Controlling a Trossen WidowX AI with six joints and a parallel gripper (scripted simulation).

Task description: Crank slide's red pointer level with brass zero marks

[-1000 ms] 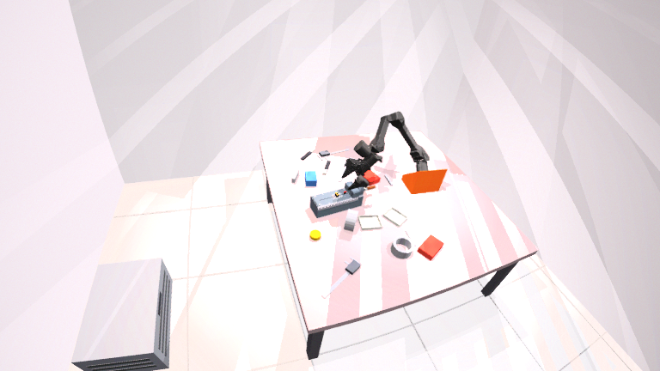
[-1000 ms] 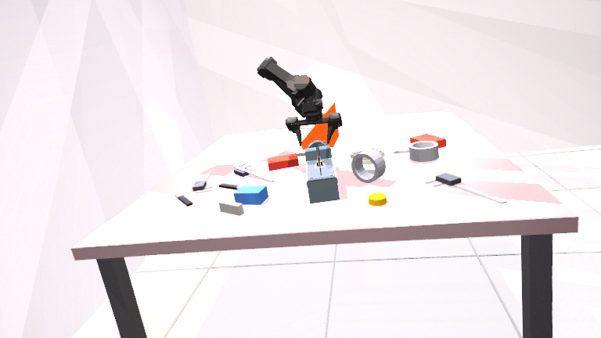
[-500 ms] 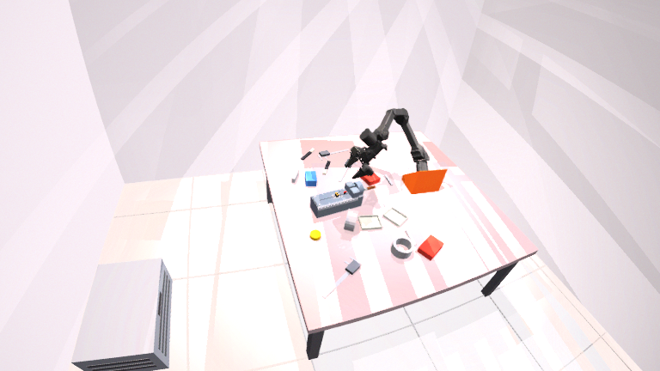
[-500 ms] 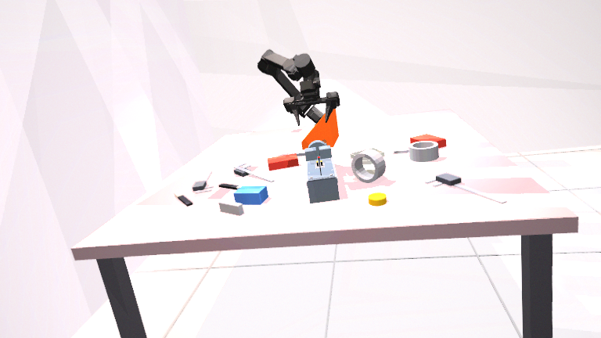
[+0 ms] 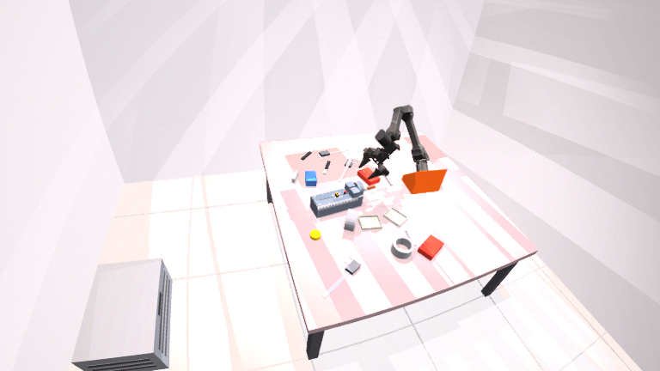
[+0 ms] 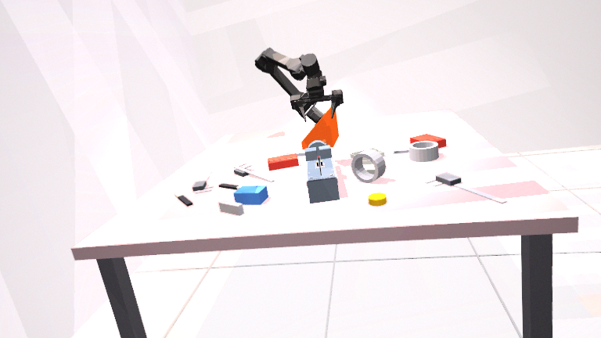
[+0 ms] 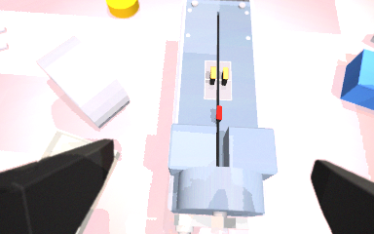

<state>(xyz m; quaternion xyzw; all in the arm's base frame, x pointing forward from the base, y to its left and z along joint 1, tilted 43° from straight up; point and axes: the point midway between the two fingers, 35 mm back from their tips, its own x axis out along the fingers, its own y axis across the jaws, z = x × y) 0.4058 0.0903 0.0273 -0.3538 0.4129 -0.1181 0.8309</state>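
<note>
My gripper tip is now 6 cm past the orange handle and 10 cm above it. Round my gripper tip: red pointer: 8 cm ahead, 1 cm to the right, 12 cm below; then yellow disc: 28 cm ahead, 17 cm to the left, 19 cm below; then blue block: 19 cm ahead, 23 cm to the right, 18 cm below.
</note>
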